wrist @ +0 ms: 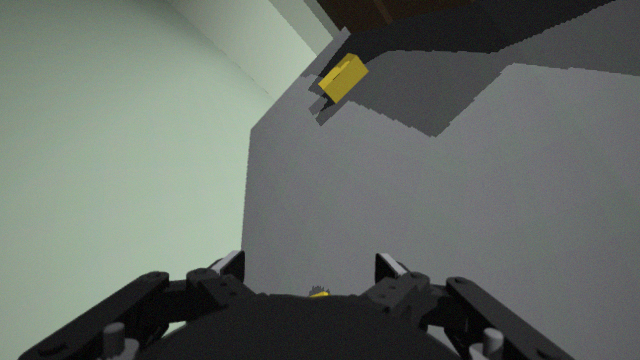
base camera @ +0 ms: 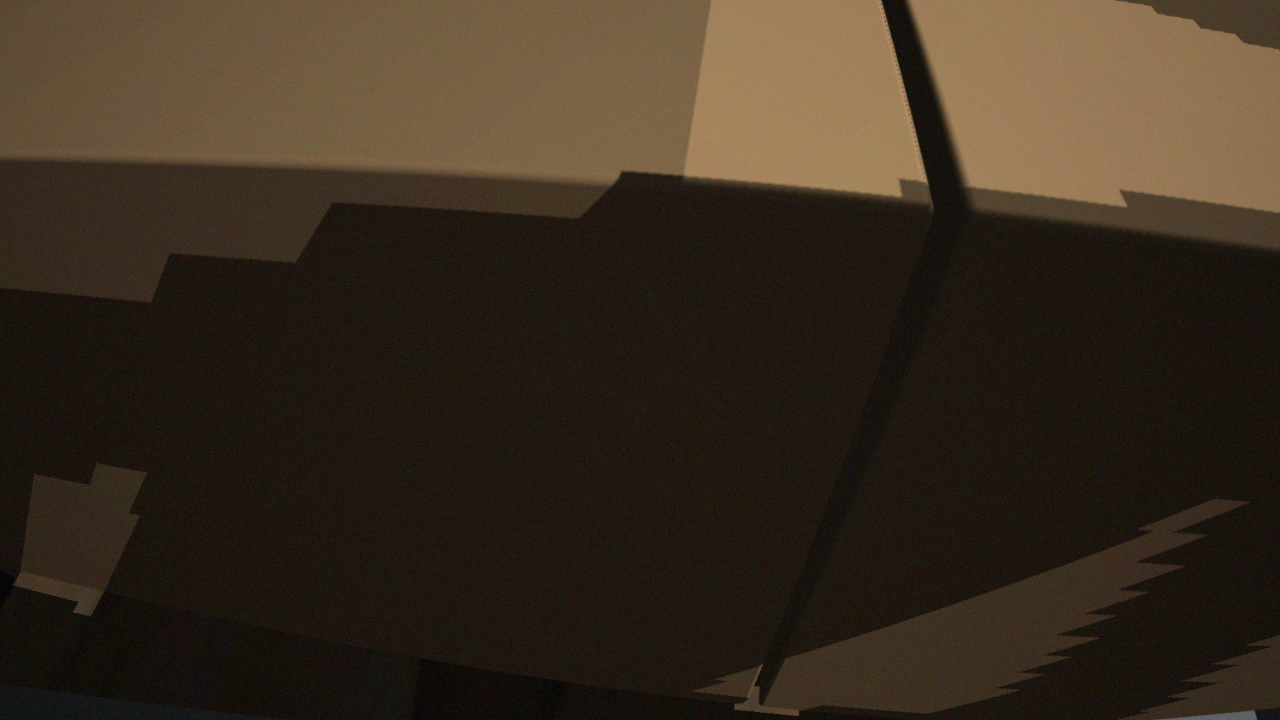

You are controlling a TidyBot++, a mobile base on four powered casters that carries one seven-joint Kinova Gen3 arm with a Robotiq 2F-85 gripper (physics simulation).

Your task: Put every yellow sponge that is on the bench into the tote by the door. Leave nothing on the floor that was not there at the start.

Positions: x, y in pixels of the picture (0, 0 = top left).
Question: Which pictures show my gripper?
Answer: The wrist view only.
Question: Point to a grey bench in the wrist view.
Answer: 491, 147
